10 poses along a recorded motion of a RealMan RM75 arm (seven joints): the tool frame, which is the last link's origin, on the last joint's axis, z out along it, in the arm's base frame.
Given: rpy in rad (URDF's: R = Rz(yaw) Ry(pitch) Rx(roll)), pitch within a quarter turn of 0, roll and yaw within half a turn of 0; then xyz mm.
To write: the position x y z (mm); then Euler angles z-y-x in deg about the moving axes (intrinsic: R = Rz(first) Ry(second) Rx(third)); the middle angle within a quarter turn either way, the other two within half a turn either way. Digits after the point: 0 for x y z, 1 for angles.
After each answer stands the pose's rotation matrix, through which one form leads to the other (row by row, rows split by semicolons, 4 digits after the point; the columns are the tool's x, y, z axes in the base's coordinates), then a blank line. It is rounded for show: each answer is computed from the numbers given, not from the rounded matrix.
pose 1, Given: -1.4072 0.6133 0.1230 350 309 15
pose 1, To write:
350 309 15 7.0 35.1 -80.6
0.8116 -0.5836 -0.0280; 0.1003 0.0920 0.9907; -0.5756 -0.8068 0.1332

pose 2, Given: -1.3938 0.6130 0.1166 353 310 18
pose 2, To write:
353 310 18 6.7 35.1 -79.9
0.8124 -0.5830 -0.0139; 0.0952 0.1090 0.9895; -0.5753 -0.8051 0.1440

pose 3, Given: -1.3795 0.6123 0.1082 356 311 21
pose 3, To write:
356 311 21 6.2 35.1 -79.0
0.8135 -0.5815 0.0026; 0.0884 0.1281 0.9878; -0.5748 -0.8034 0.1556

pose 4, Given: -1.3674 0.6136 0.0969 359 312 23
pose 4, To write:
359 312 23 5.6 35.2 -78.3
0.8137 -0.5808 0.0210; 0.0791 0.1465 0.9860; -0.5758 -0.8007 0.1651

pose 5, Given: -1.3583 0.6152 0.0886 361 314 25
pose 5, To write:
361 314 25 5.1 35.2 -77.8
0.8135 -0.5806 0.0347; 0.0723 0.1602 0.9844; -0.5771 -0.7983 0.1722

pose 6, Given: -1.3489 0.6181 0.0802 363 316 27
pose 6, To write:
363 316 27 4.6 35.4 -77.3
0.8124 -0.5811 0.0490; 0.0653 0.1741 0.9826; -0.5795 -0.7950 0.1794

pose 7, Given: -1.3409 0.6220 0.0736 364 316 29
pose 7, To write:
364 316 29 4.2 35.6 -76.8
0.8105 -0.5826 0.0608; 0.0598 0.1855 0.9808; -0.5827 -0.7913 0.1852

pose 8, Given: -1.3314 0.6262 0.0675 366 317 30
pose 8, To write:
366 317 30 3.9 35.9 -76.3
0.8084 -0.5841 0.0731; 0.0547 0.1982 0.9786; -0.5861 -0.7872 0.1921

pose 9, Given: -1.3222 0.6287 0.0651 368 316 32
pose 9, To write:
368 316 32 3.7 36.0 -75.8
0.8071 -0.5848 0.0813; 0.0526 0.2084 0.9766; -0.5881 -0.7839 0.1990

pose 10, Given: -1.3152 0.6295 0.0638 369 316 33
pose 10, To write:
369 316 33 3.7 36.1 -75.4
0.8067 -0.5846 0.0869; 0.0515 0.2160 0.9750; -0.5887 -0.7821 0.2044

